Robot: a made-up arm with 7 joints. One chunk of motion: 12 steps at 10 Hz.
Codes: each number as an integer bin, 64 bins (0 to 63) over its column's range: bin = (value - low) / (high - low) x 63, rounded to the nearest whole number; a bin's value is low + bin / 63 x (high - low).
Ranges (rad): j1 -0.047..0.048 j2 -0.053..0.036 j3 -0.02..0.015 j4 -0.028..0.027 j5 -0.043..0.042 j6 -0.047..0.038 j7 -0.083..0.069
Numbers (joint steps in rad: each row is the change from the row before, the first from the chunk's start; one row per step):
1: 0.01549 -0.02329 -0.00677 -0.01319 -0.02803 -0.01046 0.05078
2: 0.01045 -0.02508 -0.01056 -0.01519 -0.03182 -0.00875 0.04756
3: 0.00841 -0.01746 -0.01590 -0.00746 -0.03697 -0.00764 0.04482
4: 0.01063 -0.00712 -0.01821 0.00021 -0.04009 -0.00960 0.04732
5: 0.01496 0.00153 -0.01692 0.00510 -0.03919 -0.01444 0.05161
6: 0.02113 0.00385 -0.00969 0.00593 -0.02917 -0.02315 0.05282
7: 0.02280 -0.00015 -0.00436 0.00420 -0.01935 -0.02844 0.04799
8: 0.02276 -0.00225 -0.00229 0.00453 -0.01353 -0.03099 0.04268
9: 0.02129 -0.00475 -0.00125 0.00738 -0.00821 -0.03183 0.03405
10: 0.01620 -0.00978 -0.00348 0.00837 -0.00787 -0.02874 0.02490
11: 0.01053 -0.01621 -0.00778 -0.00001 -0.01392 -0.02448 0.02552
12: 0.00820 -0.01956 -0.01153 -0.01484 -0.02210 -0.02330 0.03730
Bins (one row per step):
1: 41 21 24 17 11 27 55
2: 38 20 17 15 8 28 54
3: 37 25 7 24 4 29 53
4: 38 32 3 32 2 28 54
5: 41 39 6 38 3 24 56
6: 45 40 19 39 10 18 56
7: 46 37 28 37 18 14 54
8: 46 36 32 37 22 12 52
9: 45 34 34 41 26 11 49
10: 42 31 30 42 26 14 45
11: 38 26 22 32 22 17 45
12: 37 24 15 15 15 18 50

